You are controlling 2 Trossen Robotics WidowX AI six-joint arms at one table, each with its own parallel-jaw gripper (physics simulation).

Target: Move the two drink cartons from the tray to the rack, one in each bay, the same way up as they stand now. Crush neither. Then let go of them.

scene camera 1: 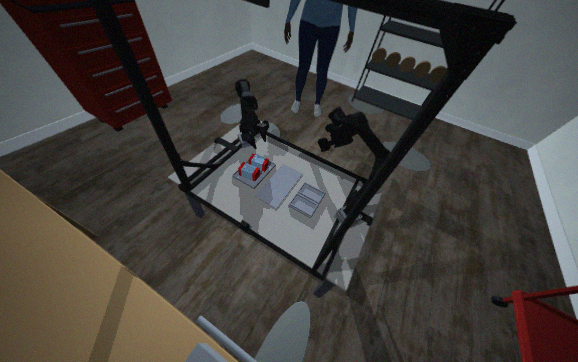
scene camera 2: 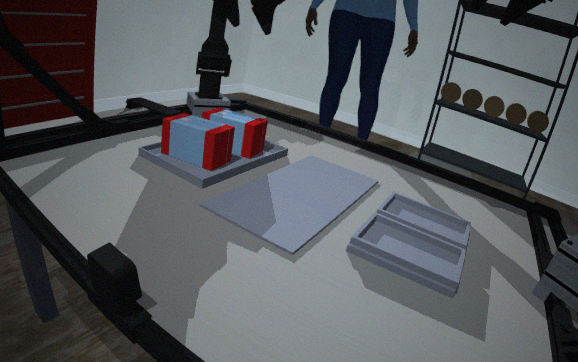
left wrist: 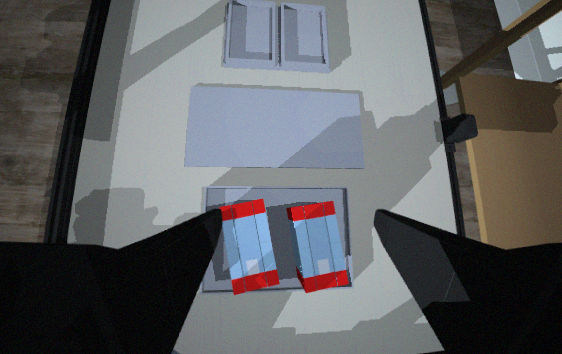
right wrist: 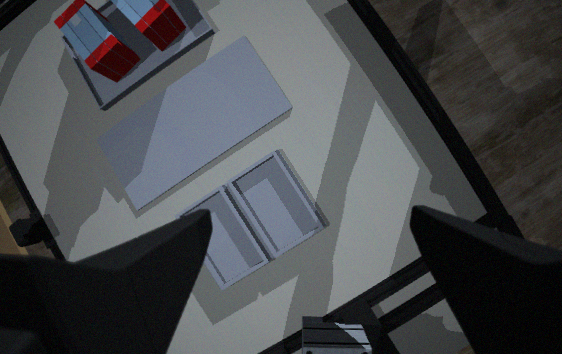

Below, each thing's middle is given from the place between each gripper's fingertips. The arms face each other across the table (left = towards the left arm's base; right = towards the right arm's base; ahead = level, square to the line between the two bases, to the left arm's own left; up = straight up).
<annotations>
Right now my right hand is 35 cm above the flat grey mat (scene camera 2: 287, 208), 18 cm to the right of it and 15 cm past it. Also, from my right hand: grey tray (scene camera 2: 201, 177): 38 cm to the left, 35 cm below, 19 cm behind.
Now: left hand 24 cm above the grey tray, 4 cm to the right of it and 2 cm past it. Also, from my left hand: flat grey mat 25 cm below, 16 cm to the right, 3 cm ahead.
</annotations>
